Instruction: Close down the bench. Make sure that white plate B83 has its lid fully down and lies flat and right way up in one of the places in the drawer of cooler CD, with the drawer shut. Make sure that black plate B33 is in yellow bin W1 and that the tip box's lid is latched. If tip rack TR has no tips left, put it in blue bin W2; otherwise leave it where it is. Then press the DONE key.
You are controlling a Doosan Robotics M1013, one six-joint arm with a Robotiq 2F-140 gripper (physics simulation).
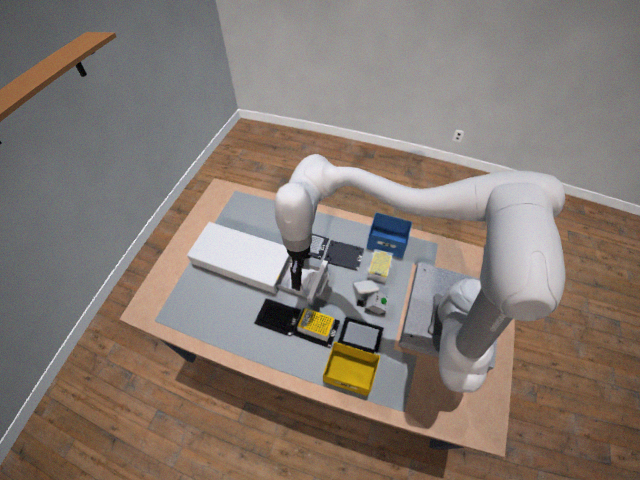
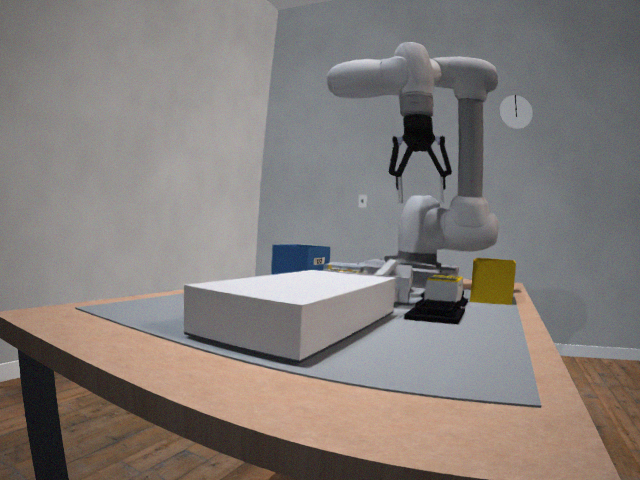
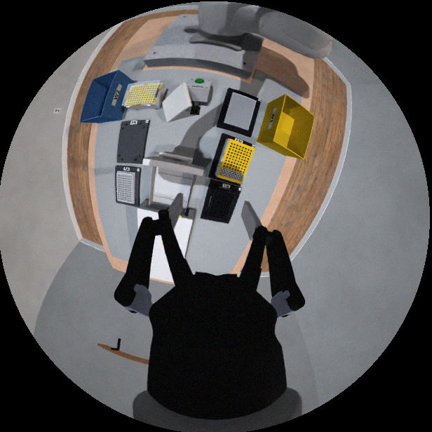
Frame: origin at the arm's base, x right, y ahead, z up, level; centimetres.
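Seen in the pictures: gripper, fingertip midpoint: (image 1: 302,280) (image 2: 421,203); arm's base at its link origin: (image 2: 416,266).
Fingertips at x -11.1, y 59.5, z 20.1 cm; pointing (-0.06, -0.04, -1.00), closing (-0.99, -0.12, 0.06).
Note:
Offsets run from my fingertips to a thing's top centre. "pt": to the spot under its first point.
My gripper (image 1: 295,287) (image 2: 421,196) (image 3: 212,203) is open and empty, high above the bench near the open drawer @(pt dy -2.4, dx +9.9, dz -19.2 cm) (image 1: 318,283) (image 3: 172,163) of the white cooler (image 1: 237,253) (image 2: 248,315) (image 3: 167,255). A pale-topped plate @(dy +9.7, dx +31.4, dz -23.4 cm) (image 1: 317,246) (image 3: 125,186) lies on a dark holder; its lid state is unclear. A black plate @(dy +9.9, dx -7.3, dz -23.4 cm) (image 1: 278,316) (image 3: 220,202) lies on the opposite side. Beside it is a yellow-topped rack @(dy -6.9, dx -6.8, dz -18.3 cm) (image 1: 316,322) (image 2: 445,289) (image 3: 237,157) with a grey patterned end. A clear-sided box with yellow tips @(pt dy -25.5, dx +25.8, dz -18.8 cm) (image 1: 380,266) (image 3: 144,95) stands by the blue bin; its latch is unclear. The green DONE key @(pt dy -30.3, dx +10.4, dz -18.9 cm) (image 1: 383,300) (image 3: 199,80) is visible.
The blue bin @(dy -25.8, dx +44.2, dz -14.0 cm) (image 1: 388,235) (image 2: 299,258) (image 3: 107,100) and yellow bin @(dy -25.1, dx -20.3, dz -14.0 cm) (image 1: 351,372) (image 2: 493,281) (image 3: 287,125) stand at opposite sides. A tilted white panel (image 1: 366,288) (image 3: 178,102) stands by the key. A dark holder @(dy -8.0, dx +30.6, dz -23.8 cm) (image 1: 344,254) (image 3: 132,141) and black frame (image 1: 361,348) (image 3: 255,112) lie nearby.

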